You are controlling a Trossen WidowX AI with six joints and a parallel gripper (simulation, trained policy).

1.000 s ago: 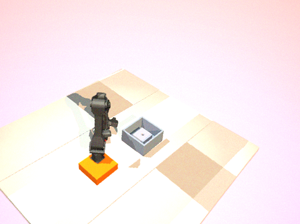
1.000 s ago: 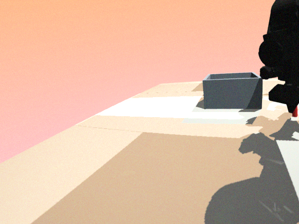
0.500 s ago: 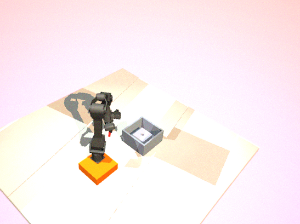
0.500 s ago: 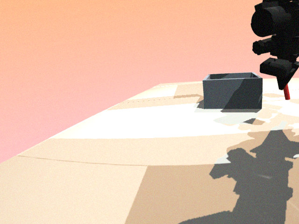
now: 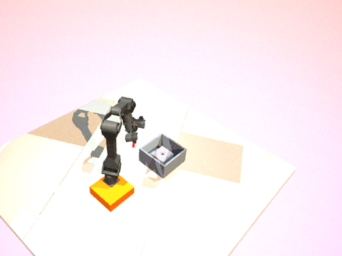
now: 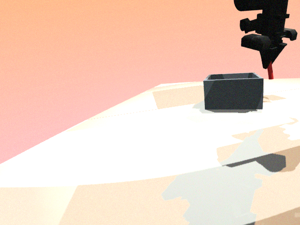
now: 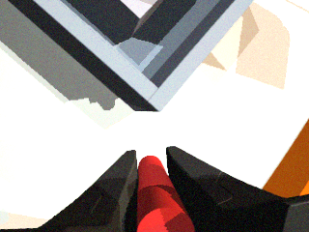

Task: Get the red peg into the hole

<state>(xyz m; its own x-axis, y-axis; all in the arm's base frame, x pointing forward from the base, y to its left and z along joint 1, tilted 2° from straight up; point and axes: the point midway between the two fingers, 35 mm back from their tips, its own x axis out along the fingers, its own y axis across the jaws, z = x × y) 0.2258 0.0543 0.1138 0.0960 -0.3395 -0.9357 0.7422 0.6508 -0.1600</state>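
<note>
The pale plate is 9 cm ahead of my gripper tip, 12 cm to the right of it and 8 cm below it. Round my gripper tip: red peg 1 cm behind, 1 cm to the left, 1 cm above; grey box 9 cm ahead, 12 cm to the right, 10 cm below.
</note>
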